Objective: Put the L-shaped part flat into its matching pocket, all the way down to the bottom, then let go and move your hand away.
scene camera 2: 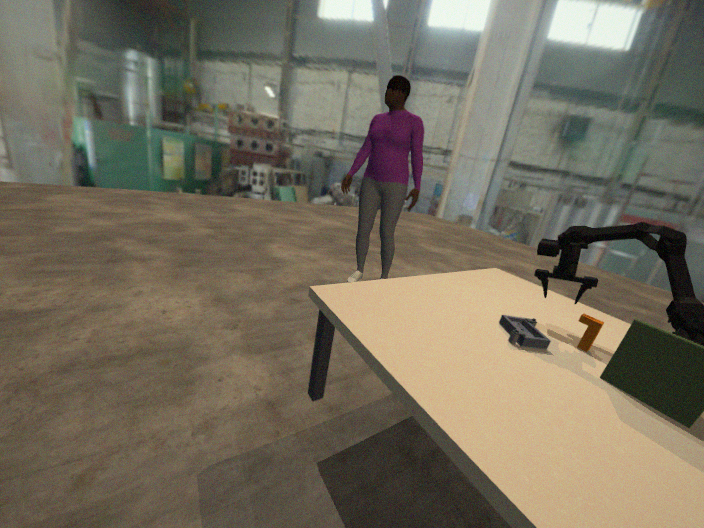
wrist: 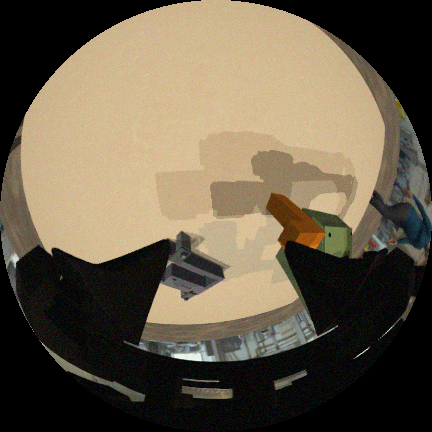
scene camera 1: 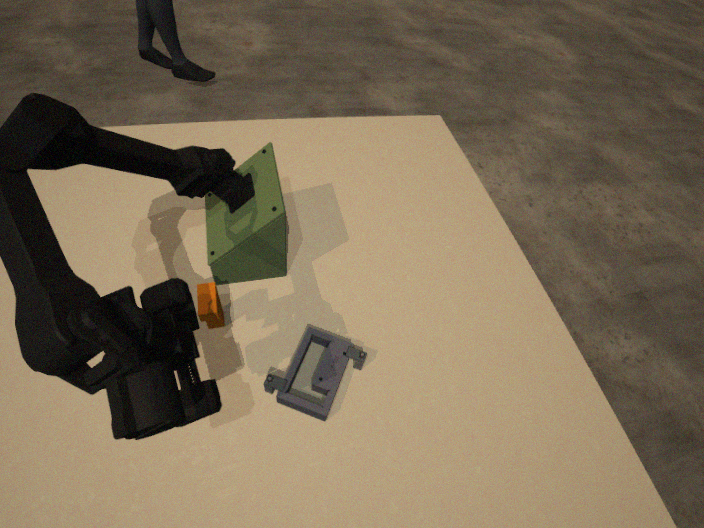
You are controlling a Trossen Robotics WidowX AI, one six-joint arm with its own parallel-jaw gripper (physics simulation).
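Pixels of known places: gripper, fingertip midpoint: (scene camera 2: 559, 301) (wrist: 229, 247) (scene camera 1: 204, 356); arm's base at its link origin: (scene camera 2: 681, 354) (scene camera 1: 241, 193).
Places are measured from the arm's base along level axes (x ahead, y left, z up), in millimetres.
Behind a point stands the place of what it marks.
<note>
The orange L-shaped part (scene camera 1: 210, 305) {x 223, y -80, z -30 mm} (scene camera 2: 588, 332) {x 198, y -69, z -74 mm} (wrist: 300, 230) {x 232, y -101, z -33 mm} stands upright on the table, its short arm at the top, near the green wedge. The grey-purple fixture (scene camera 1: 335, 363) {x 340, y 111, z -104 mm} (scene camera 2: 531, 341) {x 296, y 133, z -114 mm} (wrist: 200, 270) {x 312, y 48, z -104 mm} lies on the table apart from it; its L-shaped pocket faces up, and the pale pocket floor shows in scene camera 1. My gripper (scene camera 2: 561, 299) {x 315, y -96, z -21 mm} (wrist: 229, 247) {x 315, y -96, z -21 mm} is open and empty, pointing down above the table. In scene camera 2 its fingertips are higher than the orange part and off to its left. In scene camera 1 the hand hides the fingertips.
The green wedge (scene camera 1: 250, 250) {x 114, y 0, z -39 mm} (scene camera 2: 659, 369) {x 25, y 70, z -39 mm} (wrist: 340, 237) {x 25, y -61, z -51 mm} carries the arm's base and stands close to the orange part. The fixture has small side lugs. The table (scene camera 1: 454, 341) {x 339, y 364, z -139 mm} (scene camera 2: 454, 369) {x 352, y 463, z -140 mm} ends at the right in scene camera 1. A person (scene camera 2: 392, 153) stands beyond the table.
</note>
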